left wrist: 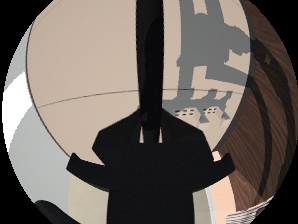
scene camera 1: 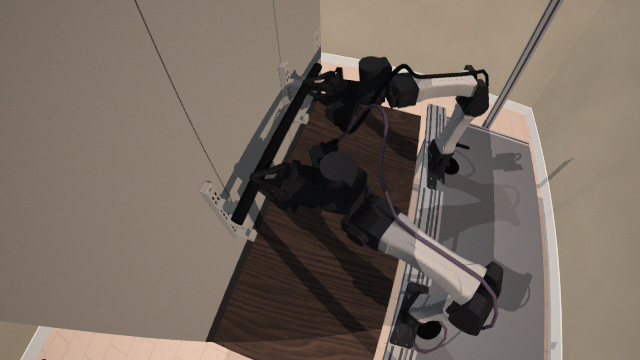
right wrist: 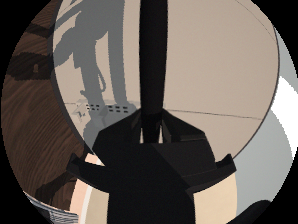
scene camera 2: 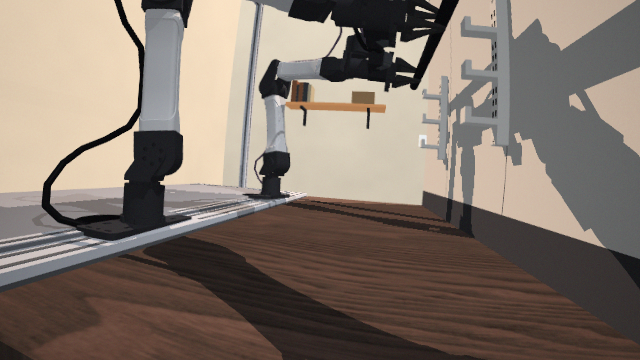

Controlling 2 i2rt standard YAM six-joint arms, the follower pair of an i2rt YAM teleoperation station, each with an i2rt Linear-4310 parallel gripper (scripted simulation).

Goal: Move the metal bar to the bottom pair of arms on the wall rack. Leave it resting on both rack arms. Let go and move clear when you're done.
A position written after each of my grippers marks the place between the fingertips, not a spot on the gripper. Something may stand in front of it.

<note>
I see my left gripper (scene camera 1: 252,179), my right gripper (scene camera 2: 446,22), a black metal bar (scene camera 1: 265,162), a rack upright (right wrist: 101,107) and a rack upright (scene camera 1: 223,208).
My left gripper shows as well in the left wrist view (left wrist: 150,112). My right gripper also shows in scene camera 1 (scene camera 1: 303,85) and in the right wrist view (right wrist: 151,112).
</note>
